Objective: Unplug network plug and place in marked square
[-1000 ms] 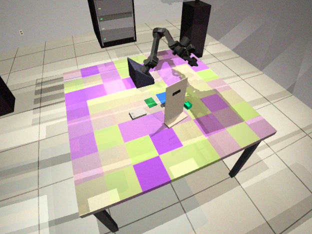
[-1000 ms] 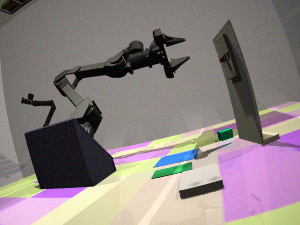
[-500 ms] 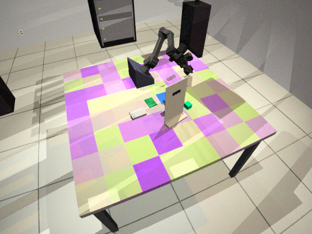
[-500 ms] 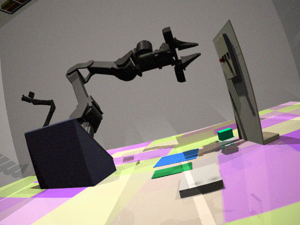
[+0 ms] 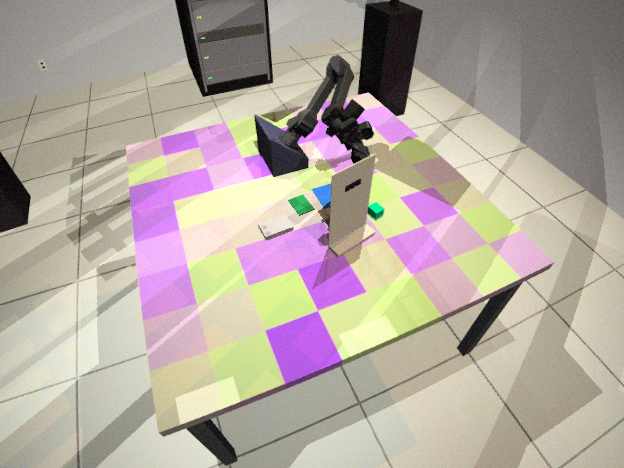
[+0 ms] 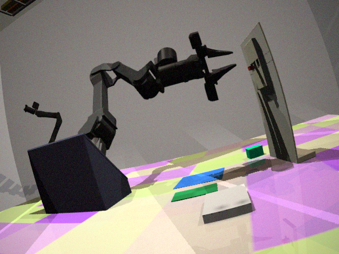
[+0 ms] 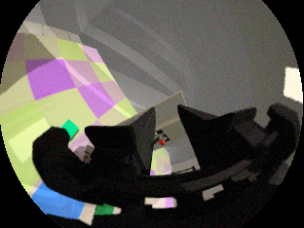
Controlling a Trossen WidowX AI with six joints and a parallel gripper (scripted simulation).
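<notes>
My gripper tip is 30 mm short of the network plug, 80 mm to the left of it and 40 mm above it. The rest, counted from my gripper tip: blue square (170 mm behind, 30 mm to the right, 280 mm below); small green block (10 mm behind, 70 mm to the left, 260 mm below); upright panel (50 mm ahead, 80 mm to the right, 140 mm below).
</notes>
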